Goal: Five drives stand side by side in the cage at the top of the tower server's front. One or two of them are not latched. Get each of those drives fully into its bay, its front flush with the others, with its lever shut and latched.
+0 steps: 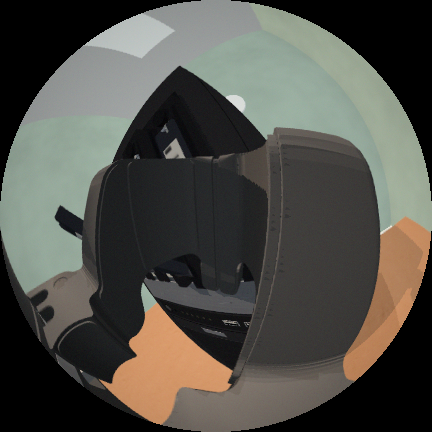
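Observation:
The black tower server (196, 90) stands in front of my gripper, its front partly hidden by the fingers. In the cage, a drive with a pale label (173, 146) shows above the fingers, and part of another drive (137, 156) is left of it. Dark lower ends of drives (172, 278) show below the finger bodies. A dark bar, which looks like an open drive lever (69, 220), sticks out past the left side of my gripper. My gripper (226, 226) is shut and holds nothing, its tips in front of the lower cage area. The remaining drives and their latches are hidden.
Below the cage are a grey ledge (200, 296) and the server's lower front panel with ports (231, 323). An orange-brown surface (165, 360) lies below and also shows at the right. Green walls (45, 165) and a grey ceiling (75, 85) are behind.

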